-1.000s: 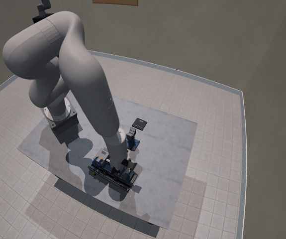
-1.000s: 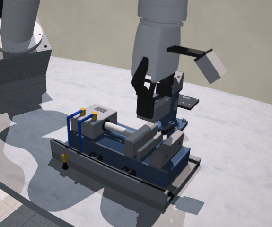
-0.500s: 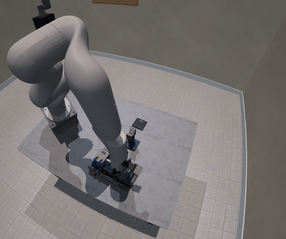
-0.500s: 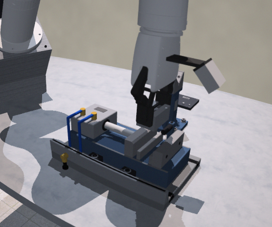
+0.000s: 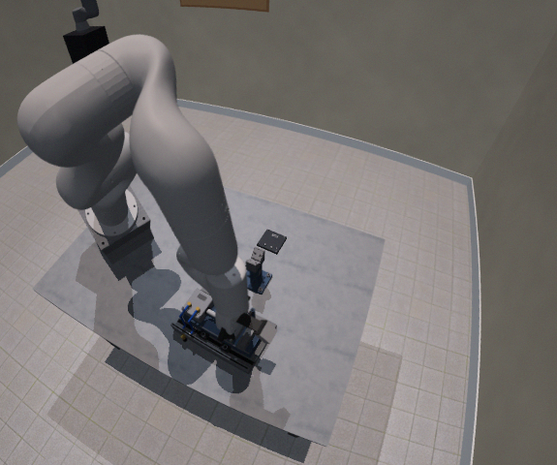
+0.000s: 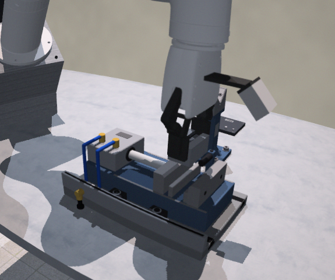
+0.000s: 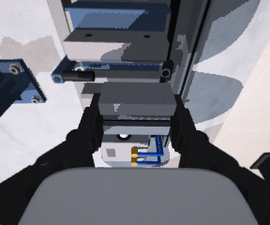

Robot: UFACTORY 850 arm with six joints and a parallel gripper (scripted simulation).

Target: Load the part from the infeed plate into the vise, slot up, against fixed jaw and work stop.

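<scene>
The part is 1 cm below my hand. Also, from my hand: black work stop 1 cm ahead, 7 cm to the left, 6 cm below; then fixed jaw 3 cm ahead, 2 cm to the left, 8 cm below; then moving jaw 3 cm behind, 2 cm to the left, 8 cm below.
</scene>
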